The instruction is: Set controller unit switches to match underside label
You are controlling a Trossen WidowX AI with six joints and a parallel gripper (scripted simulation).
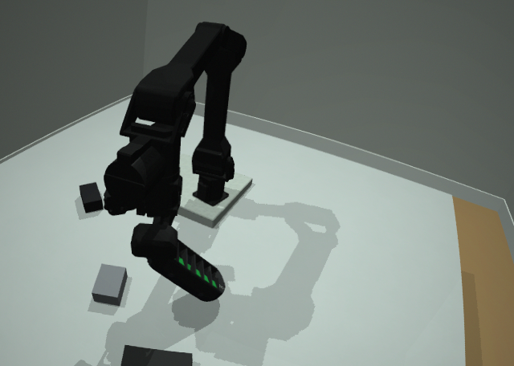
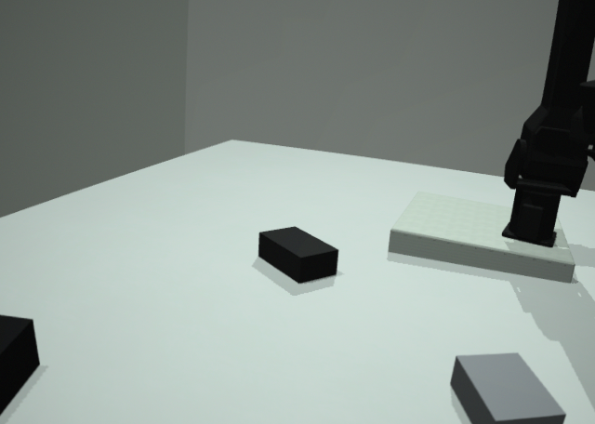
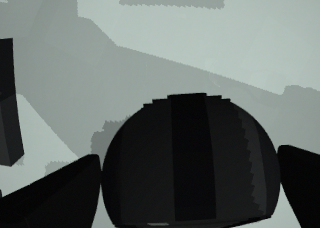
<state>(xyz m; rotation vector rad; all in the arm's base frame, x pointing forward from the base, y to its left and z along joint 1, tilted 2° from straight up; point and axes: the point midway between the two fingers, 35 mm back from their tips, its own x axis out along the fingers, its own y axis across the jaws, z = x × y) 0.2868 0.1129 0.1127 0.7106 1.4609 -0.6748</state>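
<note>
Right now the grey block is 7 cm ahead of my gripper tip, 8 cm to the right of it and 10 cm below it.
</note>
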